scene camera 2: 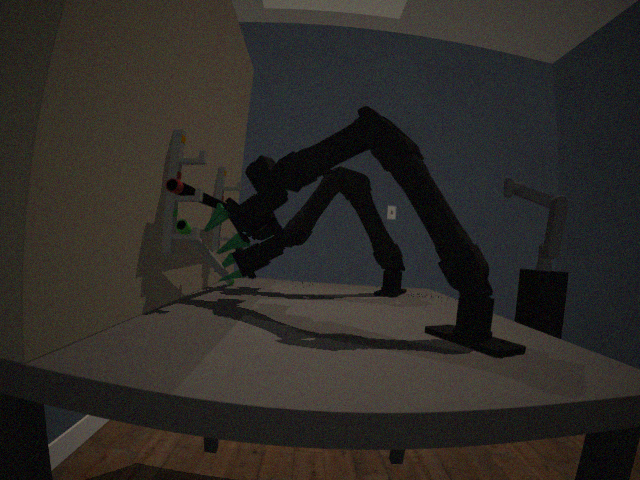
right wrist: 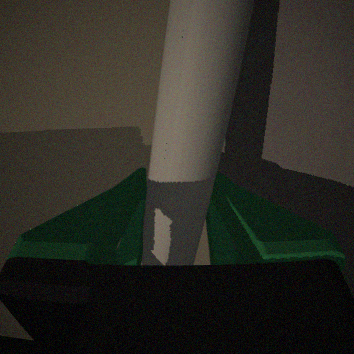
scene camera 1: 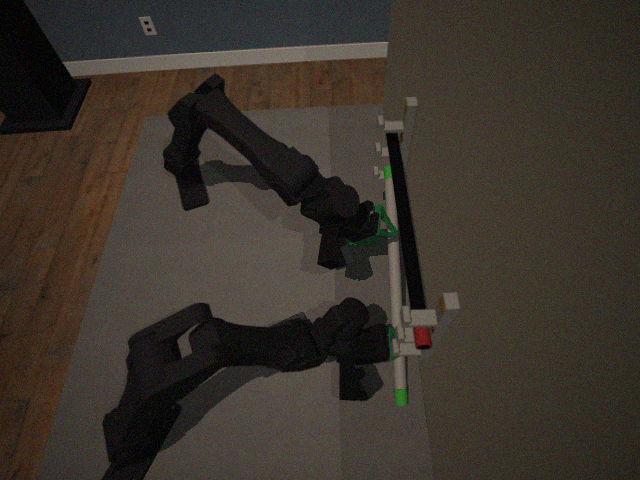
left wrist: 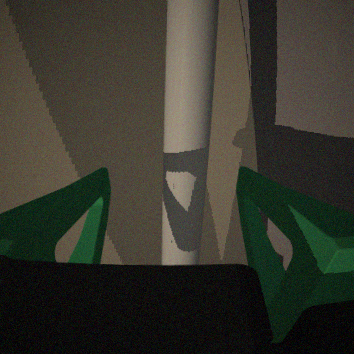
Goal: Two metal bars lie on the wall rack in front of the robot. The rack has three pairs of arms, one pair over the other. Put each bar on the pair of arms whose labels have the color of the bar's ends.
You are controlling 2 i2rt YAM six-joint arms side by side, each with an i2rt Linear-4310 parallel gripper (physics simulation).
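Frame: origin at the left arm's base, x ahead, y left, z up, level; centimetres.
Seen in the pictures: left gripper, fingertip midpoint: (scene camera 2: 210, 242) (scene camera 1: 386, 238) (left wrist: 173, 177); right gripper, fingertip midpoint: (scene camera 2: 217, 276) (right wrist: 175, 178); left arm's base, link origin: (scene camera 2: 471, 341) (scene camera 1: 190, 181); right arm's base, link origin: (scene camera 2: 391, 293) (scene camera 1: 141, 447).
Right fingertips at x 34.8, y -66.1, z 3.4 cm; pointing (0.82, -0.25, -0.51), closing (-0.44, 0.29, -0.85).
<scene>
Offsets run from my right fingertips to a thing's top centre. "*": to the spot under its first point. Level surfaces: height alone.
The black bar with red ends {dx +5.8, dy +18.5, dz +21.3 cm} (scene camera 1: 407, 222) (scene camera 2: 209, 199) lies on the middle arms, beside the red labels. The white bar with green ends (scene camera 1: 393, 268) (left wrist: 190, 75) (right wrist: 200, 75) is tilted: in scene camera 2 its near green end {* dx +11.2, dy +36.6, dz +12.8 cm} (scene camera 2: 183, 226) is at the lower arm by the green label, and the bar slopes down away from the camera. My right gripper (scene camera 1: 391, 342) (scene camera 2: 223, 272) (right wrist: 175, 178) is shut on this bar, fingers against both sides. My left gripper (scene camera 1: 395, 235) (scene camera 2: 213, 241) (left wrist: 173, 177) is open, the bar passing between its fingertips without contact.
The wall rack (scene camera 1: 410, 118) (scene camera 2: 168, 227) has two uprights; orange labels mark its top arms. The white bar's lower end in scene camera 1 sticks out past the rack arms. The wall stands close behind the rack, the table {dz -3.4 cm} (scene camera 2: 330, 382) below.
</scene>
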